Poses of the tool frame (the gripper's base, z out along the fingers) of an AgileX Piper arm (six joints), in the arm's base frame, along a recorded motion.
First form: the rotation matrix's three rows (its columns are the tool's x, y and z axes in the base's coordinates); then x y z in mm. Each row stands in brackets.
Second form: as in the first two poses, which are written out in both.
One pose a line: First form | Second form
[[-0.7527, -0.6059, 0.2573], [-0.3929, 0.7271, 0.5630], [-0.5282, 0.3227, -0.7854]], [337, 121, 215] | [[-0.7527, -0.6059, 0.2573], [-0.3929, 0.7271, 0.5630], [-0.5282, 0.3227, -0.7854]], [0.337, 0.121, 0.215]
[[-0.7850, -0.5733, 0.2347], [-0.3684, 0.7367, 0.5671], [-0.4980, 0.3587, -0.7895]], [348, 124, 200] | [[-0.7850, -0.5733, 0.2347], [-0.3684, 0.7367, 0.5671], [-0.4980, 0.3587, -0.7895]], [0.348, 0.124, 0.200]
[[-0.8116, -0.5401, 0.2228], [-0.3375, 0.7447, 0.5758], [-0.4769, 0.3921, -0.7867]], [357, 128, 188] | [[-0.8116, -0.5401, 0.2228], [-0.3375, 0.7447, 0.5758], [-0.4769, 0.3921, -0.7867]], [0.357, 0.128, 0.188]
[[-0.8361, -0.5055, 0.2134], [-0.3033, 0.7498, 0.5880], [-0.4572, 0.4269, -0.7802]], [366, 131, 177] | [[-0.8361, -0.5055, 0.2134], [-0.3033, 0.7498, 0.5880], [-0.4572, 0.4269, -0.7802]], [0.366, 0.131, 0.177]
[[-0.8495, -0.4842, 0.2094], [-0.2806, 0.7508, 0.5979], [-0.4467, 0.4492, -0.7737]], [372, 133, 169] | [[-0.8495, -0.4842, 0.2094], [-0.2806, 0.7508, 0.5979], [-0.4467, 0.4492, -0.7737]], [0.372, 0.133, 0.169]
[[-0.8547, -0.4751, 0.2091], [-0.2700, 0.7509, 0.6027], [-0.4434, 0.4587, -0.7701]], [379, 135, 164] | [[-0.8547, -0.4751, 0.2091], [-0.2700, 0.7509, 0.6027], [-0.4434, 0.4587, -0.7701]], [0.379, 0.135, 0.164]
